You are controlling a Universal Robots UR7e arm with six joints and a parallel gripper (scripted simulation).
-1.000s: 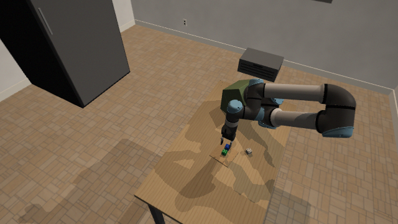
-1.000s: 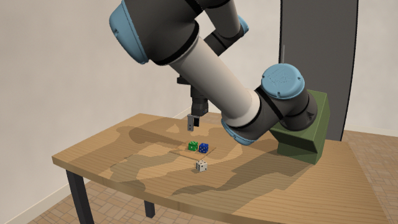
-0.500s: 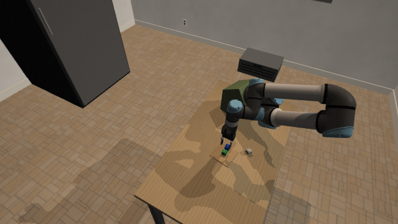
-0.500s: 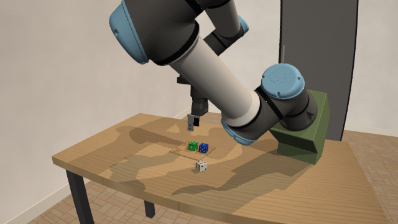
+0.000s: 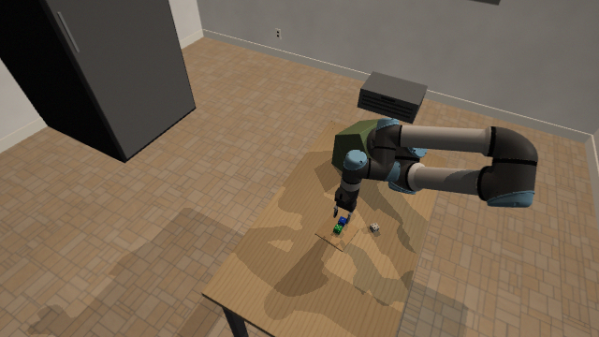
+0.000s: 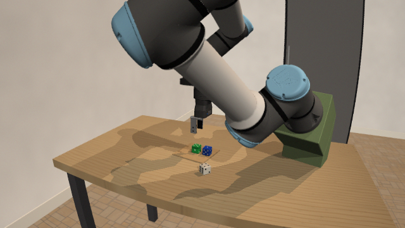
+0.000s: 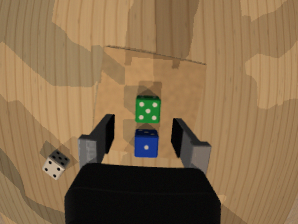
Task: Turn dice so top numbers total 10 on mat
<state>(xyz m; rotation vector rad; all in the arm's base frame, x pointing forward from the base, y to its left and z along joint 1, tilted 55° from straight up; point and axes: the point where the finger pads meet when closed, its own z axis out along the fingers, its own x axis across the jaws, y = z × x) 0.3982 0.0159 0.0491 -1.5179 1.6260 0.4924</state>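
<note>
The white die lies 12 cm to the left of my hand, 10 cm below it and 10 cm behind it. From my hand the other things lie so: tan mat (11 cm below, 1 cm to the right); then blue die (10 cm below, 4 cm behind, 1 cm to the right); then green die (10 cm below, 1 cm to the right).
</note>
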